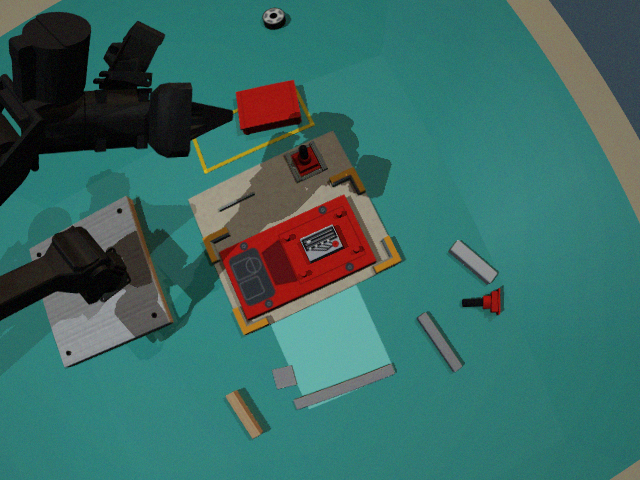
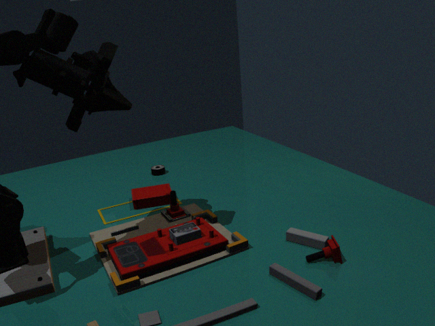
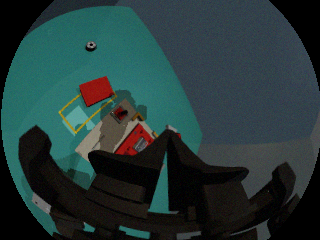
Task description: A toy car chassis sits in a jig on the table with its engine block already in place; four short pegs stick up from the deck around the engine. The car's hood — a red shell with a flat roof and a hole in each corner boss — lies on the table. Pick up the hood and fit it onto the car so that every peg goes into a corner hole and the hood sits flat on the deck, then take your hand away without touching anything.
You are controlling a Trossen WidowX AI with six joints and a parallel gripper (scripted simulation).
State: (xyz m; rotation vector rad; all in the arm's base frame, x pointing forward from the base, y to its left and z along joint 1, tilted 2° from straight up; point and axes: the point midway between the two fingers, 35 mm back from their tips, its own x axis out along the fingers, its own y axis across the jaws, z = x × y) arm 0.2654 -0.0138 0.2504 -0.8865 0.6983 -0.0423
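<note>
My gripper tip is now 240 mm above the red hood, 110 mm to the right of it and 70 mm short of it. The rest, counted from my gripper tip: grey engine block (230 mm below, 120 mm to the right, 10 mm ahead); then long grey bar (310 mm to the right, 250 mm below, 80 mm behind); then black wheel (260 mm to the left, 250 mm below, 180 mm ahead).
</note>
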